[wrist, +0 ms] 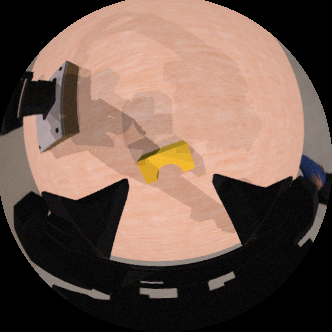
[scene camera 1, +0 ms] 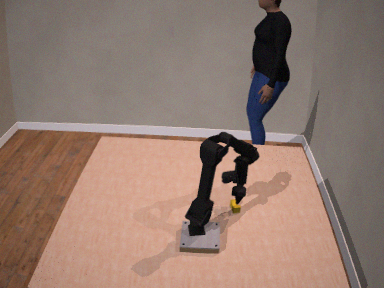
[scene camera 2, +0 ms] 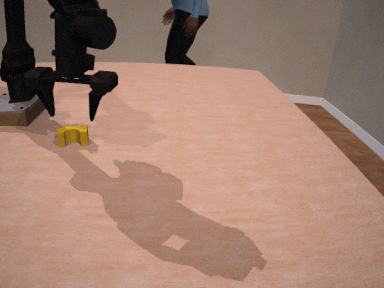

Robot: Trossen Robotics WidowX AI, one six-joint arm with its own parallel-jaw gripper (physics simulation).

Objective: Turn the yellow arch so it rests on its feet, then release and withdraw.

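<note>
The yellow arch [scene camera 1: 235,207] [scene camera 2: 62,137] [wrist: 170,157] lies on its side on the table, one flat arch-shaped face up. Its notch opens toward scene camera 2, and toward the fingers' side in the wrist view. My gripper [scene camera 1: 237,201] [scene camera 2: 72,118] [wrist: 171,180] is open and empty. It points down above the arch, with the fingertips apart from it. In the scene camera 2 view the two fingertips stand above and slightly behind the arch, one toward each end. In the wrist view the arch shows between and a little beyond the fingertips, turned slightly from the line between them.
The arm's grey base plate [scene camera 1: 200,243] [scene camera 2: 17,117] [wrist: 72,100] is fixed on the wooden table [scene camera 1: 100,225] [scene camera 2: 300,200], close to the arch. Shadows of the arm fall across the table. A person [scene camera 1: 270,50] [scene camera 2: 187,30] stands beyond the table's edge.
</note>
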